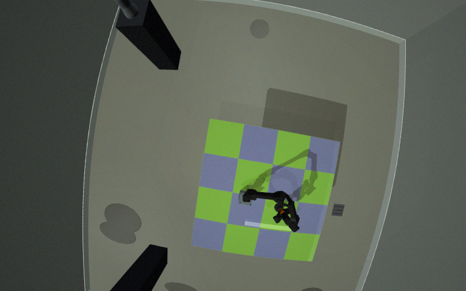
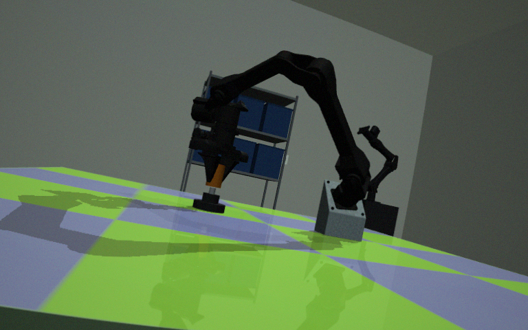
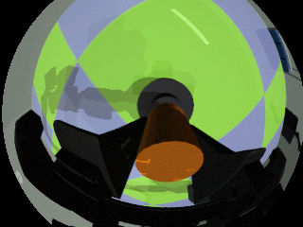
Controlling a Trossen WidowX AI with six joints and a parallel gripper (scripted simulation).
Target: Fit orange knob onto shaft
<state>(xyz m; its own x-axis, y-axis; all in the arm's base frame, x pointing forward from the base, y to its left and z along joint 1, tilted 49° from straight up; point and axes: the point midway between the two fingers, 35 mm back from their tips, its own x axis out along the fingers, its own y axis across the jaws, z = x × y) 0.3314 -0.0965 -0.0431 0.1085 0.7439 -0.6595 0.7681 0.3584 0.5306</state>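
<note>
My gripper tip is now 3 cm below the orange knob. Round my gripper tip: black round pedestal: 4 cm below.
</note>
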